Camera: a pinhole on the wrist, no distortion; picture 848 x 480 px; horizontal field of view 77.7 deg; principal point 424.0 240.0 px. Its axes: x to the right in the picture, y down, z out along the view. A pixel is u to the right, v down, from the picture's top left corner.
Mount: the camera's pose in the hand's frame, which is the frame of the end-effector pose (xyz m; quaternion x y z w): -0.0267 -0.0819 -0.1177 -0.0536 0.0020 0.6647 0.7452
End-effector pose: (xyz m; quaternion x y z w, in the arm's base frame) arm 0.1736 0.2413 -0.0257 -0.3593 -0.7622 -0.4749 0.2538
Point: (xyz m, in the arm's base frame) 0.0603 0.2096 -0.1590
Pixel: 53.5 199.8
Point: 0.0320 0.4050 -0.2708
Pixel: 217.1 200.9
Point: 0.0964 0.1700 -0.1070
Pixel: 116.4 210.6
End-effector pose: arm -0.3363 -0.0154 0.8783 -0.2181 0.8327 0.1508 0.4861
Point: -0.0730 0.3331 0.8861
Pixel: 624.3 407.1
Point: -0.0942 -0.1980 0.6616
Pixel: outside the picture
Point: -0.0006 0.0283 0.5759
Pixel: 335.6 52.4
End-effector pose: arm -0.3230 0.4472 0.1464 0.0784 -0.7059 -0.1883 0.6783
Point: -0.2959 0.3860 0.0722
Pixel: 382.7 337.0
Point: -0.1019 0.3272 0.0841
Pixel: behind the camera
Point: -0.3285 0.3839 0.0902
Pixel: 393.7 209.1
